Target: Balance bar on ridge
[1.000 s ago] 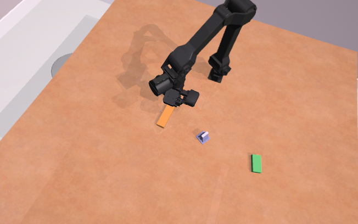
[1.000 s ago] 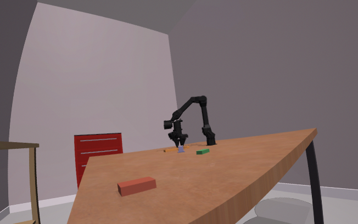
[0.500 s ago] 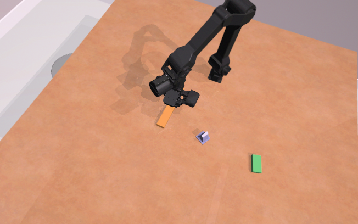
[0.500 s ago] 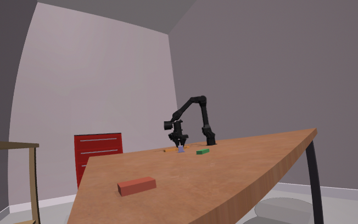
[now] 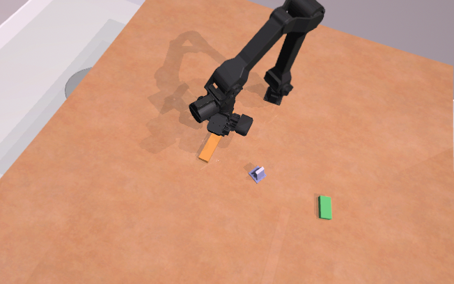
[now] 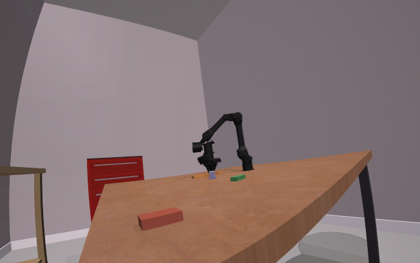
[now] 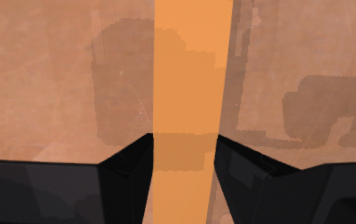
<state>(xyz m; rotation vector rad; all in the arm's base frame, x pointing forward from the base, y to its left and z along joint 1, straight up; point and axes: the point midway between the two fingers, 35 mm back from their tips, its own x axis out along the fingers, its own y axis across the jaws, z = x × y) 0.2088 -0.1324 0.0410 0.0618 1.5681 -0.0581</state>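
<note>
The white ridge lies 11 cm ahead of my gripper tip, 17 cm to the left of it and 3 cm above it. The rest, counted from my gripper tip: green block 13 cm ahead, 39 cm to the left; orange bar 3 cm ahead; red block 53 cm ahead, 63 cm to the left.
</note>
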